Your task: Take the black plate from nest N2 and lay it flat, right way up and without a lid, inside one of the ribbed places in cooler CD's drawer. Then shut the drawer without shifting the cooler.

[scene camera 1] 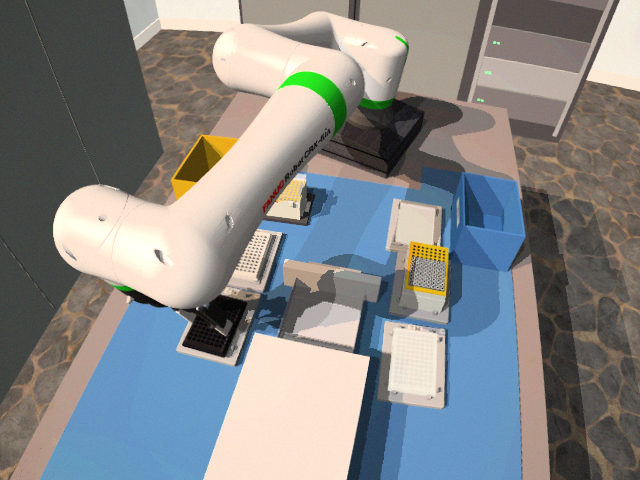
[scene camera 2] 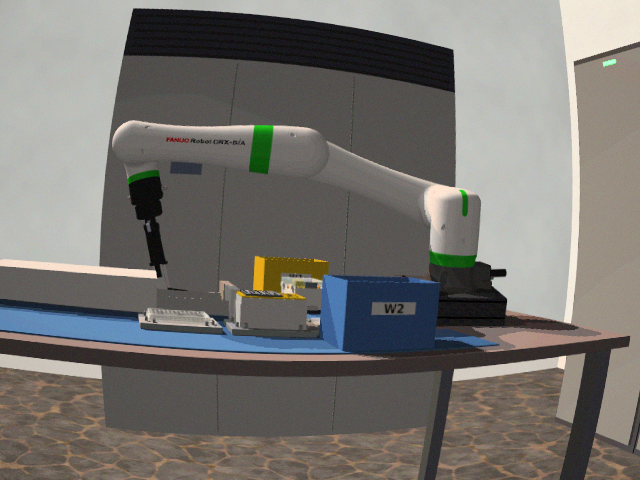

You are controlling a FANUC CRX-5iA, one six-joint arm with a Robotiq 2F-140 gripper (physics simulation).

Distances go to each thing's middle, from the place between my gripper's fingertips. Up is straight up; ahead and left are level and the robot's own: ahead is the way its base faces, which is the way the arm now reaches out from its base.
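Labels:
My hand 10 mm to the right of the black plate (scene camera 1: 200, 337). Counted from my hand: yellow-topped tip box (scene camera 1: 424, 283), 20 mm above, 200 mm behind, 390 mm to the left; drawer (scene camera 1: 324, 308), 10 mm above, 30 mm behind, 210 mm to the left.

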